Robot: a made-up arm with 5 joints.
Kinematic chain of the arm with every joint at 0, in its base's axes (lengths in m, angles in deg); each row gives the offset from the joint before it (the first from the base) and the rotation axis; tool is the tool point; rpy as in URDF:
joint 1: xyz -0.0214 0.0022 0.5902 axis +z
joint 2: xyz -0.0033 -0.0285 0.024 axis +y
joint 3: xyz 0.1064 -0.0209 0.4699 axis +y
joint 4: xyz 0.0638 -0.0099 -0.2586 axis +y
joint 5: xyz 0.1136 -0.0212 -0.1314 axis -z
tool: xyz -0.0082 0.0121 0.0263 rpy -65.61 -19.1 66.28
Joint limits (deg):
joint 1: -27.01..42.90
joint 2: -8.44..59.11
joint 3: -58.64..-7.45
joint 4: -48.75..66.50
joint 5: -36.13..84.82
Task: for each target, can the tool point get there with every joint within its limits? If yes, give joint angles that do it. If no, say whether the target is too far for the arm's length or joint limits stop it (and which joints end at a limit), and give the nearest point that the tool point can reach.
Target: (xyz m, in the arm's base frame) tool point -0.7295 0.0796 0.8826
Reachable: no: joint limits stop it (at a limit: joint 1, joint 2, joint 3, joint 4, joint 5) | nearest point 0.0755 -0.1320 0.7195 | short by 0.848 m
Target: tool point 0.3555 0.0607 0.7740
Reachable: yes | joints 18.93 2.34 -14.77 -5.56 12.24
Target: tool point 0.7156 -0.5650 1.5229
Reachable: no: too far | nearest point 0.3827 -0.2838 1.1027 | short by 0.605 m
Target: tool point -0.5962 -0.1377 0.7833
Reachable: no: joint limits stop it (at a limit: joint 1, joint 2, joint 3, joint 4, joint 5) | nearest point 0.0755 -0.1320 0.7195 | short by 0.675 m
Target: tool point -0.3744 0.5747 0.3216
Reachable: no: joint limits stop it (at a limit: joint 1, joint 2) | nearest point 0.1739 0.0936 0.4230 | short by 0.736 m
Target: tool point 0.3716 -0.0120 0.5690
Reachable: yes | joints 7.58 28.33 -31.46 51.25 28.06
